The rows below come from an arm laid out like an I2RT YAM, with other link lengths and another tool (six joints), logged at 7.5 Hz.
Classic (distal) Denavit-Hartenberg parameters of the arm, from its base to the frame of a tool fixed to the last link. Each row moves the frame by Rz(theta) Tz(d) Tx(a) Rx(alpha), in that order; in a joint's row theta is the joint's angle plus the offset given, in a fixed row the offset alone. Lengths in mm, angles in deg.
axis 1: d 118.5; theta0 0; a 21; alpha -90
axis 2: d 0; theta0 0; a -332.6; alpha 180
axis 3: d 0; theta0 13.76; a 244.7; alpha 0
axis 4: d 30.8; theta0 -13.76; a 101.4; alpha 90
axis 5: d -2.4; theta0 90; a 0; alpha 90
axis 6: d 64.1; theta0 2.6; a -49; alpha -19
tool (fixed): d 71.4; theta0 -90; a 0; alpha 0
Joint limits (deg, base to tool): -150..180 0..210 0..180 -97..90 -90..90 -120..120
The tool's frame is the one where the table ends.
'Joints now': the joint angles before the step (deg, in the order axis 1, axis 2, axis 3, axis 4, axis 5, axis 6). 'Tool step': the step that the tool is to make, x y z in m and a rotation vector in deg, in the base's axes. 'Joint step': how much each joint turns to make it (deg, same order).
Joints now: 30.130 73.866 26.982 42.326 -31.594 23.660
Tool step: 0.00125 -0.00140 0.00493 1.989 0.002 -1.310
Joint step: 0.000 0.000 -1.027 3.104 1.202 2.098
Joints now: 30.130 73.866 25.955 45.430 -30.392 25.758
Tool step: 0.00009 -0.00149 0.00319 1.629 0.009 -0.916
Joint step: 0.021 0.021 -1.048 2.709 0.896 1.662
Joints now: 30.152 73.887 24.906 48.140 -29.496 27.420
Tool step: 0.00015 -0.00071 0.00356 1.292 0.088 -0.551
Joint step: 0.064 0.001 -0.502 1.727 0.611 1.333
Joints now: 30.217 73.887 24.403 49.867 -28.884 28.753
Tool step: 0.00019 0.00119 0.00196 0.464 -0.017 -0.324
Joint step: 0.372 -0.001 0.001 0.457 0.700 0.437
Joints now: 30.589 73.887 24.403 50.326 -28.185 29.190
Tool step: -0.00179 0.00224 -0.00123 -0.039 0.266 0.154
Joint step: 0.655 0.002 -0.197 0.001 0.502 0.109
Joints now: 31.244 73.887 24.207 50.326 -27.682 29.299
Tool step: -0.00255 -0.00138 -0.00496 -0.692 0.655 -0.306
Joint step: 0.154 -0.656 -0.677 -1.028 0.460 -0.284
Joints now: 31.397 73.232 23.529 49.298 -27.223 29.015
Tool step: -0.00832 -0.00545 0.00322 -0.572 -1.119 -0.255
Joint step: 0.002 -3.082 -0.351 -2.621 0.263 -1.201
